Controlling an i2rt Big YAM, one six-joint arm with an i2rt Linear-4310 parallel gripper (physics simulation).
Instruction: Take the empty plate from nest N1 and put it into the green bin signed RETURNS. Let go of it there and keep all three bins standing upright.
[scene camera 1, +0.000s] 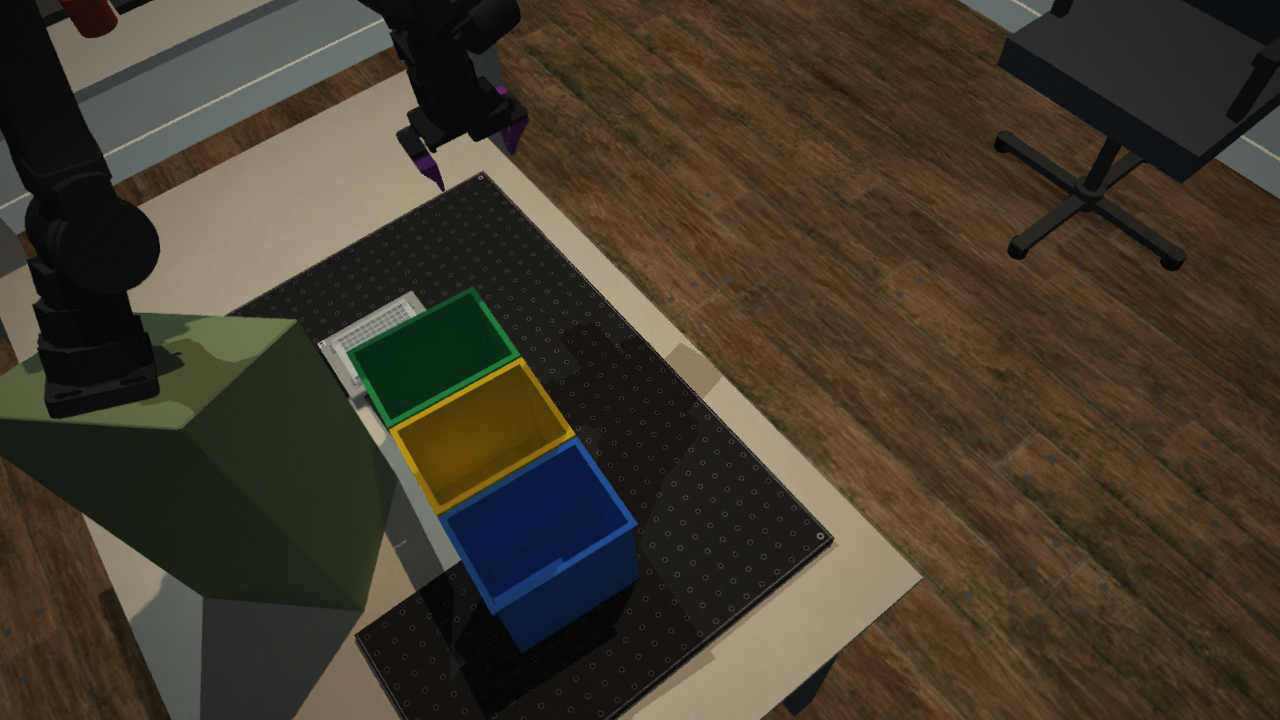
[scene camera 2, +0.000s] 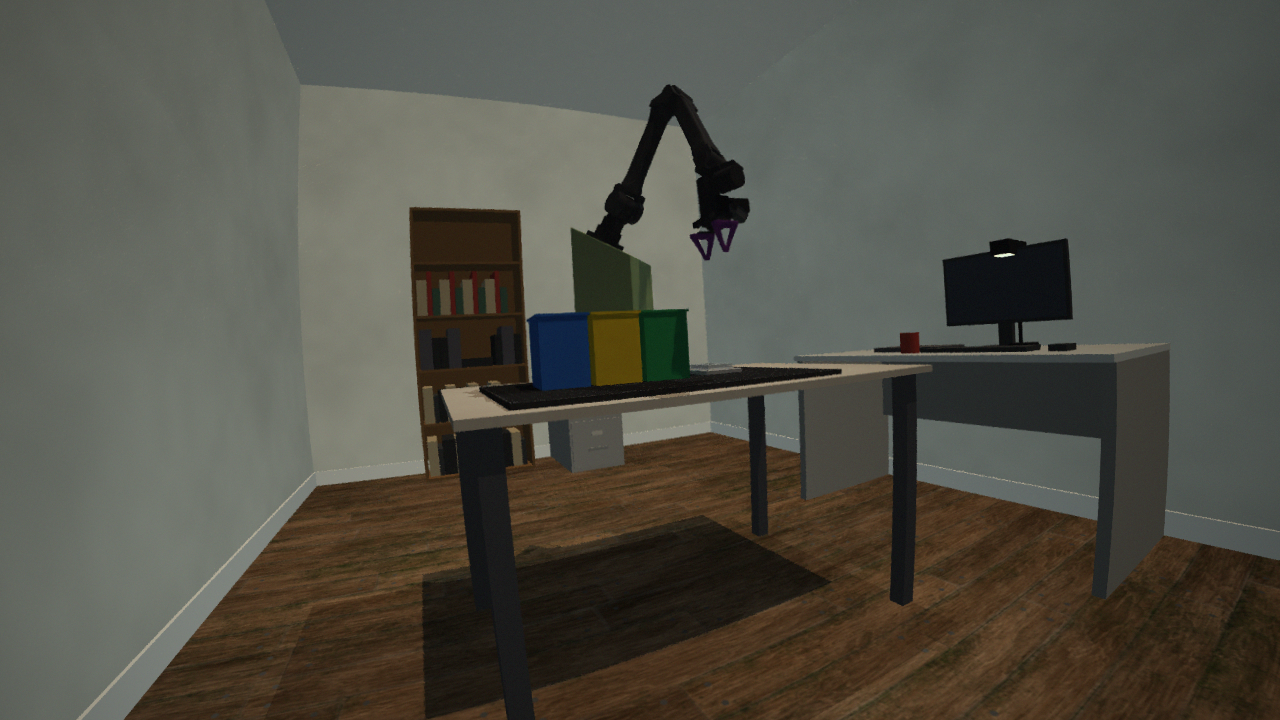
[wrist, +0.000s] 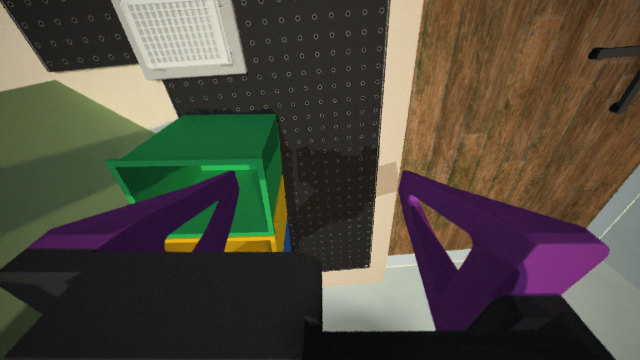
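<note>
A white gridded plate (scene camera 1: 380, 326) (wrist: 177, 32) lies in a light grey nest (scene camera 1: 413, 299) (wrist: 239, 57) on the black board, beside the green bin. In scene camera 2 they show as a thin pale shape. No nest label is readable. The green bin (scene camera 1: 435, 356) (scene camera 2: 665, 344) (wrist: 220, 135) stands upright, its sign not visible; its visible inside shows no plate. The yellow bin (scene camera 1: 483, 434) (scene camera 2: 615, 349) and blue bin (scene camera 1: 572, 586) (scene camera 2: 561, 351) stand upright in a row with it. My gripper (scene camera 1: 478, 170) (scene camera 2: 716, 255) (wrist: 318, 180) is open and empty, high above the board's far end.
The black perforated board (scene camera 1: 733, 501) (scene camera 2: 769, 375) (wrist: 320, 90) lies on the pale table (scene camera 1: 859, 582) (wrist: 400, 100). The green pedestal (scene camera 1: 295, 501) (scene camera 2: 608, 282) (wrist: 60, 130) carries the arm beside the bins. A chair (scene camera 1: 1127, 89) stands on the floor. A desk (scene camera 2: 1136, 429) with a monitor (scene camera 2: 1006, 286) stands beyond the table.
</note>
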